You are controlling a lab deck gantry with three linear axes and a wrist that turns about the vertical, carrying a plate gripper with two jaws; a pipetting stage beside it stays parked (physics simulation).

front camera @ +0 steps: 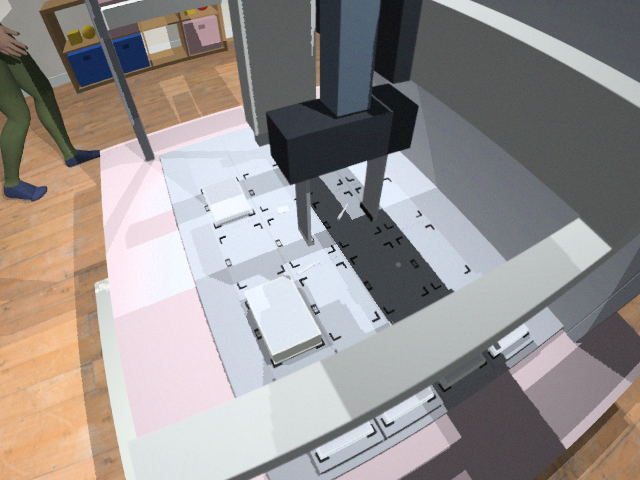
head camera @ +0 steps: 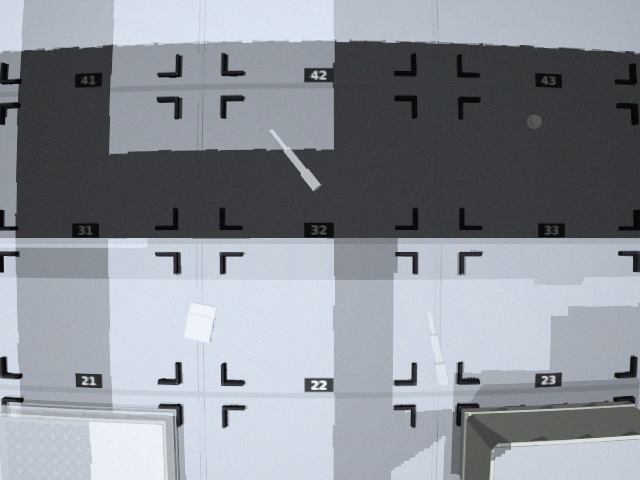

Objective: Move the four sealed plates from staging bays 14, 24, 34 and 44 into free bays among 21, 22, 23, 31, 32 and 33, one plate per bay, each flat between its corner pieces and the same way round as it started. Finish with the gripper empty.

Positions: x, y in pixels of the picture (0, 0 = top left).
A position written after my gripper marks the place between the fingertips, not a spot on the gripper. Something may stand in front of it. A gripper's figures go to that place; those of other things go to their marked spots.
Scene:
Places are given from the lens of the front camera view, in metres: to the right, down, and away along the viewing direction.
my gripper (front camera: 338, 224): 0.03, -0.02, 0.52
tall pale box (front camera: 288, 329): -0.05, 0.14, 0.55

